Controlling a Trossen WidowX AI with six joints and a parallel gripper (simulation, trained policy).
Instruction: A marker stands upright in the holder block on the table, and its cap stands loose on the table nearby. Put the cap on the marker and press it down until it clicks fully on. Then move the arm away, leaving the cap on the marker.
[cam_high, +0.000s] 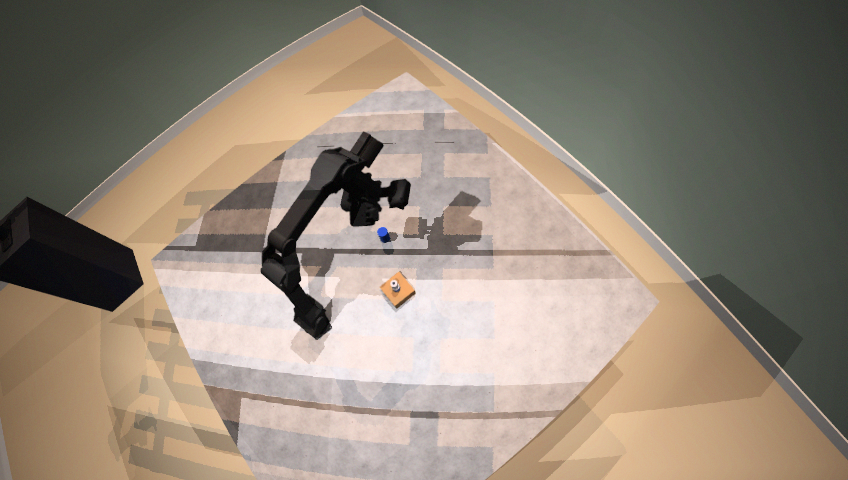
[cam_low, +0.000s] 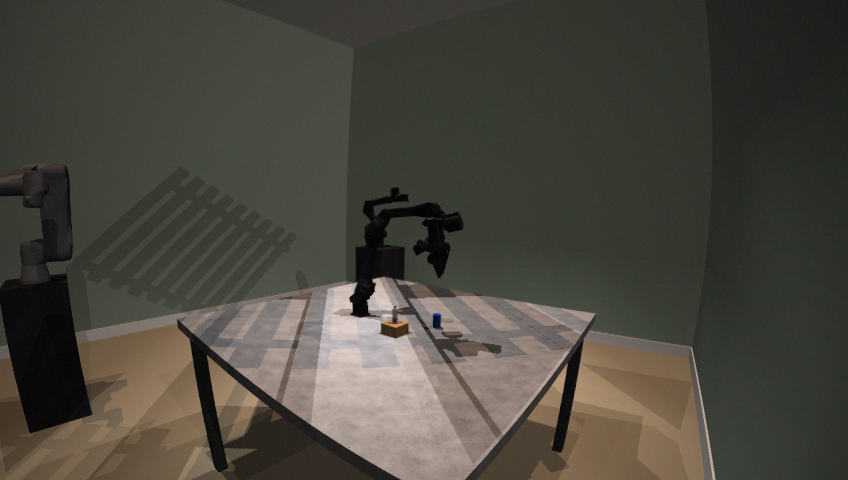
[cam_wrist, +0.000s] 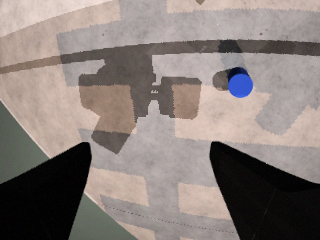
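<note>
Right now the blue cap is 4 cm behind my gripper tip, 4 cm to the left of it and 19 cm below it. Round my gripper tip: holder block 11 cm behind, 12 cm to the right, 19 cm below; grey marker 11 cm behind, 12 cm to the right, 13 cm below.
</note>
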